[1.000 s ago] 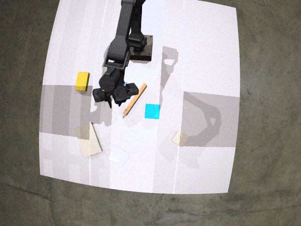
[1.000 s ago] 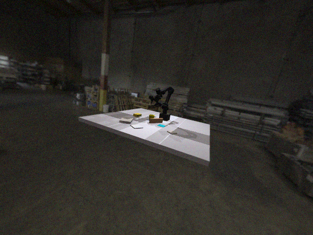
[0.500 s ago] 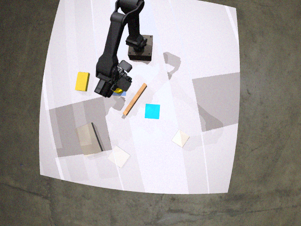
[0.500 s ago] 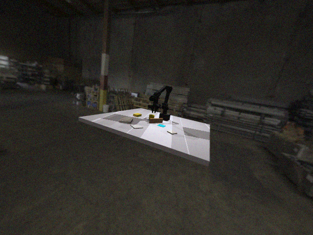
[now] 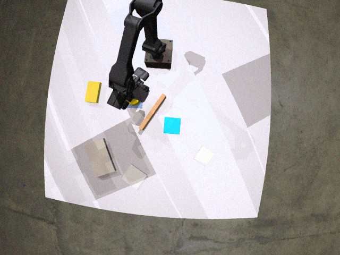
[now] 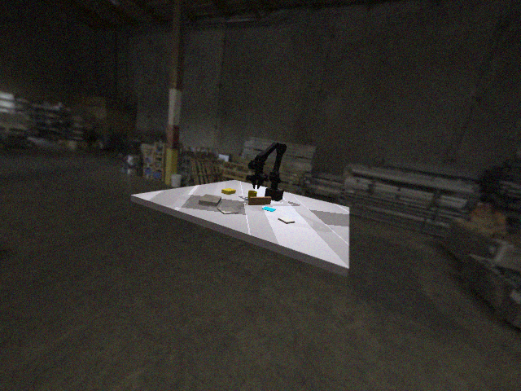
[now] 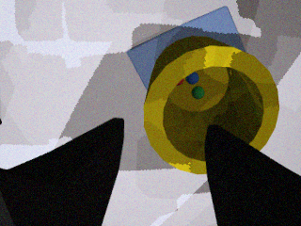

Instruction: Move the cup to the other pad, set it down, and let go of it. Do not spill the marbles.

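The yellow cup is 20 mm ahead of my gripper tip, 10 mm to the right of it and 60 mm below it. The rest, counted from my gripper tip: wooden bar (80 mm ahead, 80 mm to the left, 70 mm below); then cyan pad (140 mm ahead, 180 mm to the left, 100 mm below); then blue pad (20 mm ahead, 10 mm to the right, 100 mm below).
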